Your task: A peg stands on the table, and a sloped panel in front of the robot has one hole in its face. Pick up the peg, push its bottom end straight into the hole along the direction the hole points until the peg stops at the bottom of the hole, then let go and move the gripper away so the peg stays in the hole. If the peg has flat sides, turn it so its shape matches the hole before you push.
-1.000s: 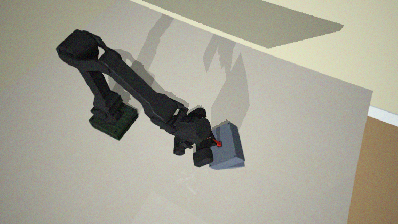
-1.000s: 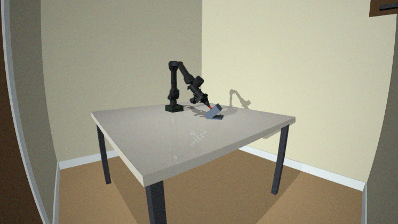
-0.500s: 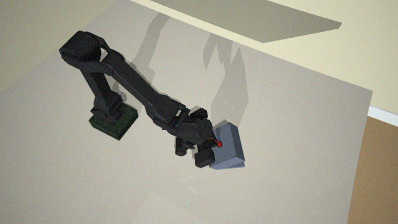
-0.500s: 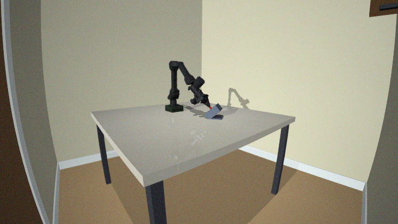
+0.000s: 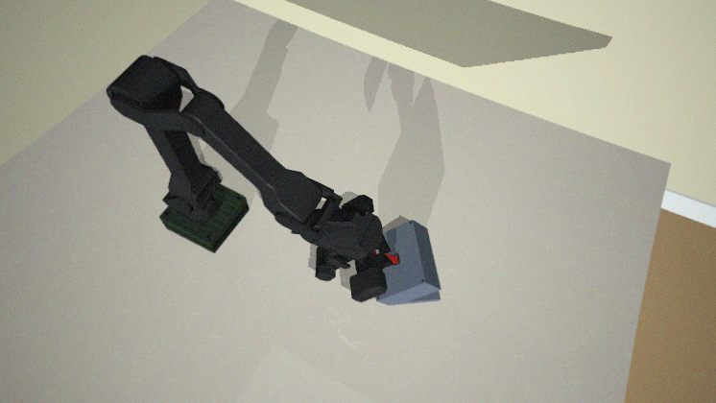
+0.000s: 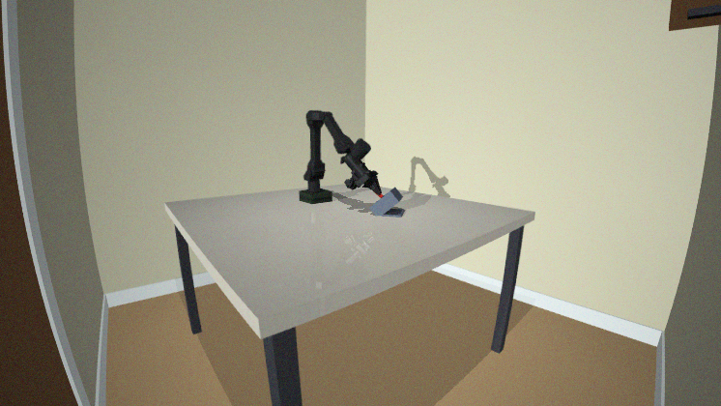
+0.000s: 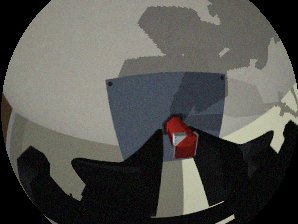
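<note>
The red peg lies 1 cm to the right of my gripper tip, 1 cm behind it and 1 cm above it. Round my gripper tip: sloped panel: 3 cm below, 2 cm to the left, 2 cm ahead.
</note>
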